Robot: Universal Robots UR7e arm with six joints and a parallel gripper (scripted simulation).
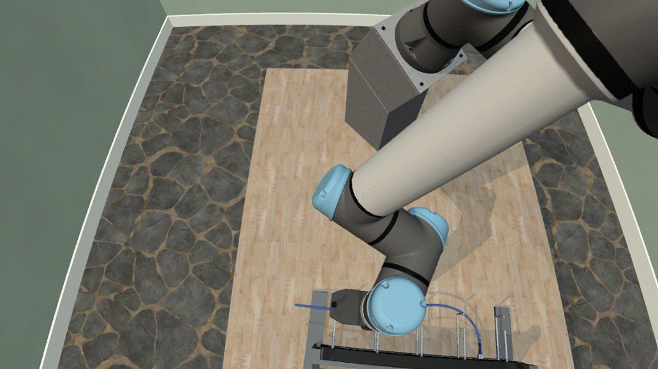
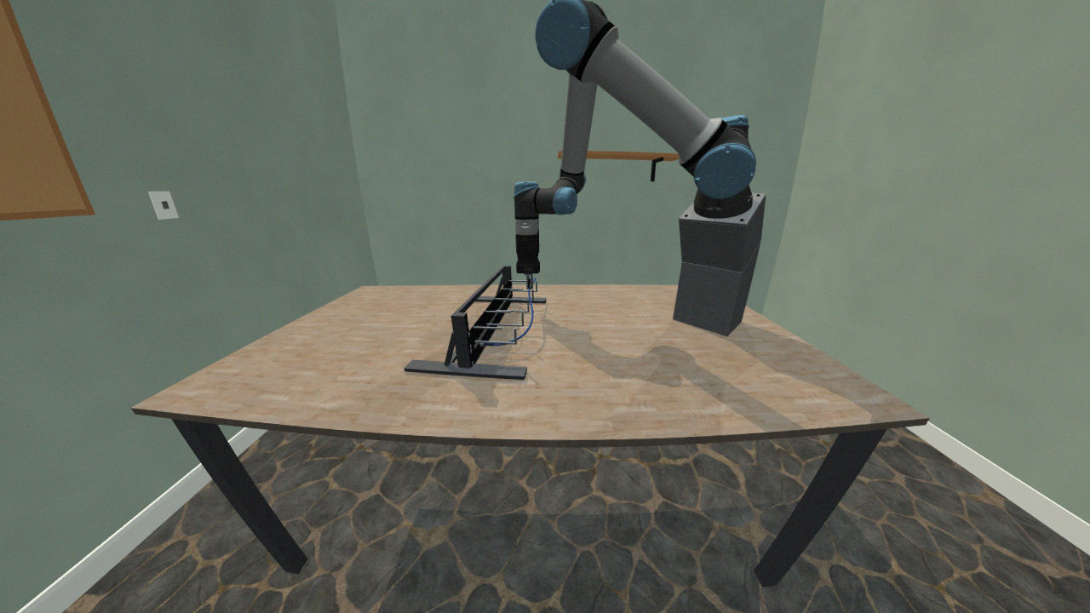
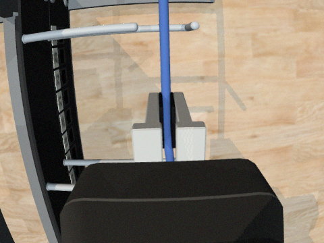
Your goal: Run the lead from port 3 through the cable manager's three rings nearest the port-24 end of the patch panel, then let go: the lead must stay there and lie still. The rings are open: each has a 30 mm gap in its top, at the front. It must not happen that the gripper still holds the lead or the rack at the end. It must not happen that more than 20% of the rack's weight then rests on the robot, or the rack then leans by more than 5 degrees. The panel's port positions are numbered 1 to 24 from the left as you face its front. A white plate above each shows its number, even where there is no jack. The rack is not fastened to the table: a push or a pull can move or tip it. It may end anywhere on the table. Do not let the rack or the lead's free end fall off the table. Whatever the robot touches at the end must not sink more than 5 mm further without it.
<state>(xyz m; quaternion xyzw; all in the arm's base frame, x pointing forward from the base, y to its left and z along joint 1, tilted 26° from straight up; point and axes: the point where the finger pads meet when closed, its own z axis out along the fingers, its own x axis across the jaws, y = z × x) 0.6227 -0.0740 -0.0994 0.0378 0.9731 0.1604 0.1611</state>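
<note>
Now: the black patch panel rack 100 mm ahead of my hand, 150 mm to the left of it and 30 mm below it.
</note>
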